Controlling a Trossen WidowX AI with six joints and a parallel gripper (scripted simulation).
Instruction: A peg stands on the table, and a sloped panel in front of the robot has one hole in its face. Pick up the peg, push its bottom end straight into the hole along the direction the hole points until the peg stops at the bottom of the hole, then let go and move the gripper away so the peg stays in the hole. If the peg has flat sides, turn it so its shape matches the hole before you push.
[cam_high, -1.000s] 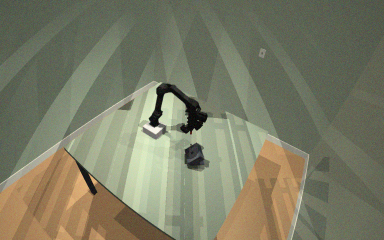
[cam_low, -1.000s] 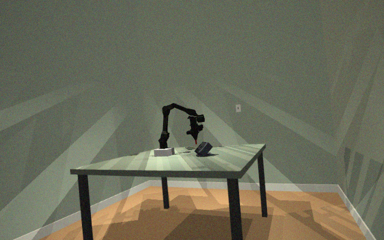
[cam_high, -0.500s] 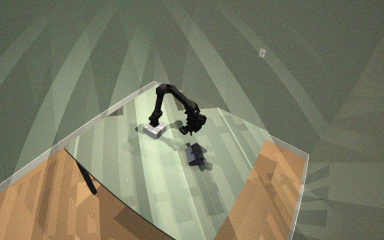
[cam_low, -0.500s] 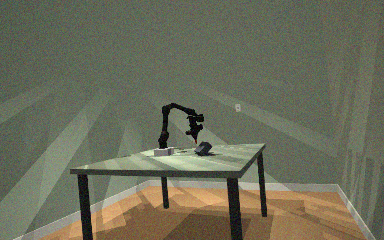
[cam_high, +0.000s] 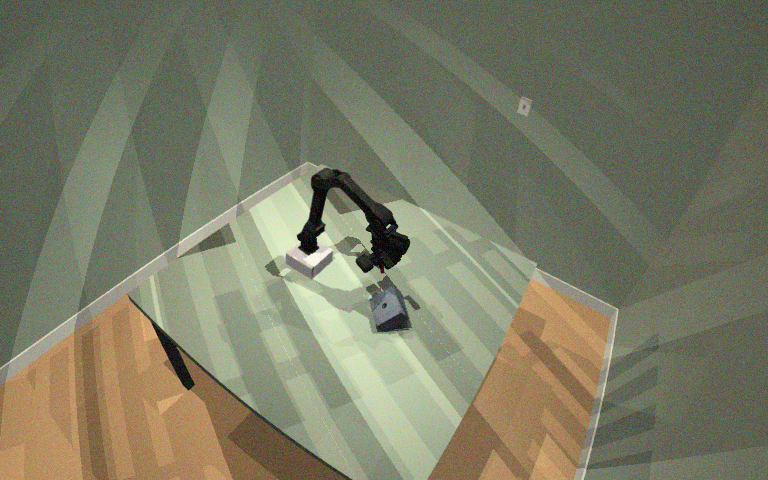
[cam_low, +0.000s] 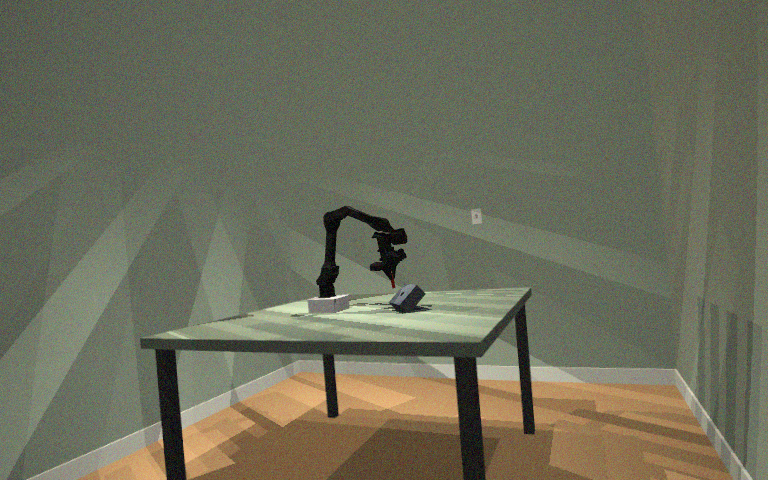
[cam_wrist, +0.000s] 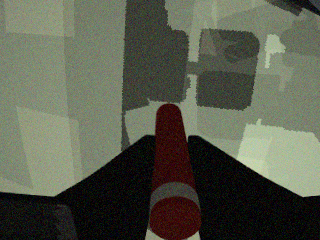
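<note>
Now: gripper tip 11 cm short of the grey sloped panel, 9 cm to the left of it and 7 cm above it. Also, from my gripper tip: red peg (2 cm above).
</note>
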